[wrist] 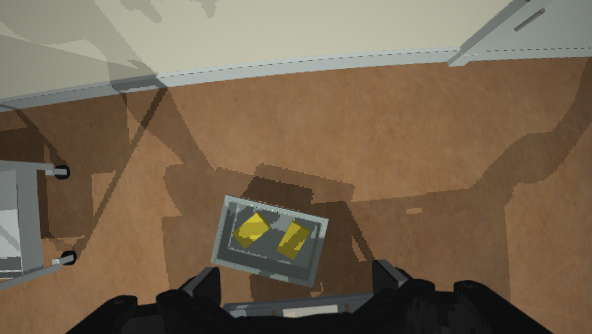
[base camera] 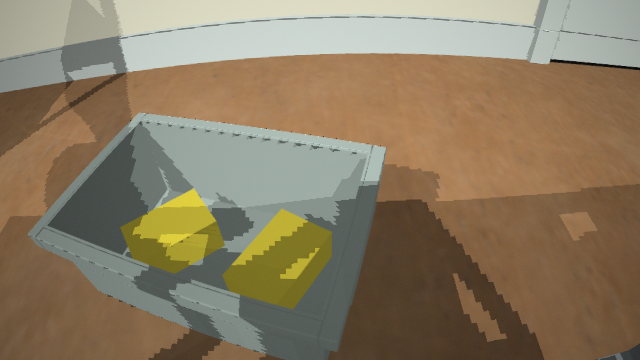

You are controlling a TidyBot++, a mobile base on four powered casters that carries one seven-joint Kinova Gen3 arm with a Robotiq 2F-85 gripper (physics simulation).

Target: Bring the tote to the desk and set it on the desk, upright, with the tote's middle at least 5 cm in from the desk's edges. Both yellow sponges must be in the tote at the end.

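Frame: origin at the arm's base, x left, y ahead, z down, level; millimetres.
Seen in the pictures: gripper, fingertip midpoint: [wrist: 296, 281].
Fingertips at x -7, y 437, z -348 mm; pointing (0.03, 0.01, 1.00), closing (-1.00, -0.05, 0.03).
Offsets run from my fingertips to a thing's top centre. "*": to the spot under its first point.
The grey open-topped tote [base camera: 371, 170] [wrist: 220, 227] stands upright on the floor, turned at a slant, close in front of the base. Two yellow sponges lie inside it: the left sponge @[dx +168, dy -82, dz +697 mm] [base camera: 172, 230] [wrist: 251, 230] and the right sponge @[dx +41, dy -124, dz +697 mm] [base camera: 277, 260] [wrist: 293, 240], apart from each other. My gripper [wrist: 296, 281] is open, with no thing between its fingers. It hangs well above the floor, and the tote shows beyond the fingertips in the wrist view. The desk does not show in either view.
A light grey cart @[* dx +825, dy +9, dz +584 mm] [wrist: 30, 220] on casters stands left of the tote. A wall with a pale baseboard [base camera: 325, 35] [wrist: 300, 65] runs behind the tote. A grey door [base camera: 600, 20] [wrist: 560, 30] is at the far right. Part of the base [wrist: 310, 311] shows below the tote in the wrist view.
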